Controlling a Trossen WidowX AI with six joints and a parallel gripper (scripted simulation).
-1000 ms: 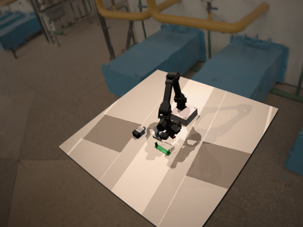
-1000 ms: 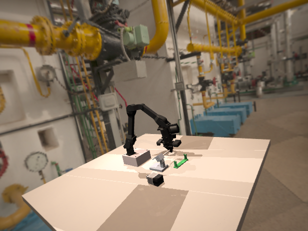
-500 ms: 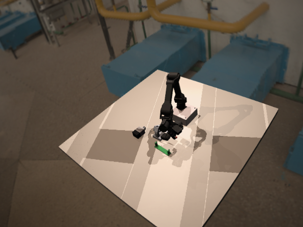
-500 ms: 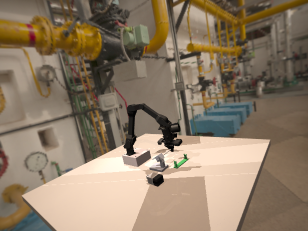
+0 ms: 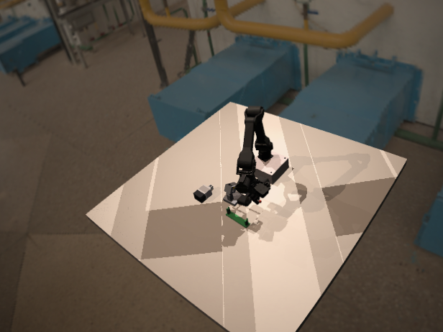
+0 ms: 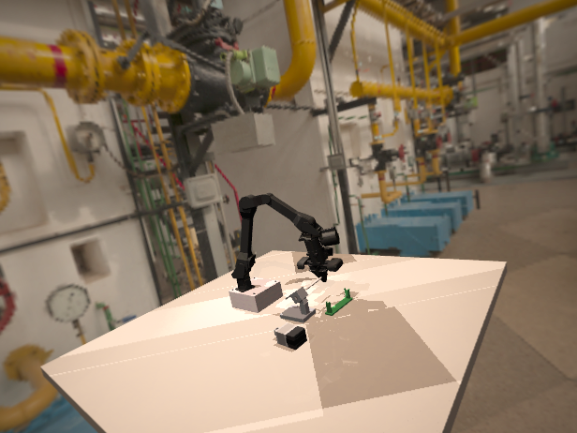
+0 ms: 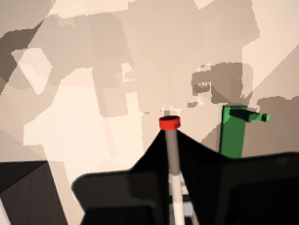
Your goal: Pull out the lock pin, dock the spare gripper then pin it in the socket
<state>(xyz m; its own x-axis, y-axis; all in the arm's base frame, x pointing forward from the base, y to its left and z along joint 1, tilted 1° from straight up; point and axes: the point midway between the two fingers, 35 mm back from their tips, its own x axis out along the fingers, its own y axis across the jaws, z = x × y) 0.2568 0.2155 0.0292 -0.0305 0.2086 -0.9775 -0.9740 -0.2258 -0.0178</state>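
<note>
Right now my gripper tip is 100 mm short of the green cradle, 40 mm to the left of it and 40 mm above it. From my gripper tip the other things lie so: grey mount: 20 mm ahead, 170 mm to the right, 10 mm below; spare gripper: 120 mm ahead, 300 mm to the right, 40 mm below.
</note>
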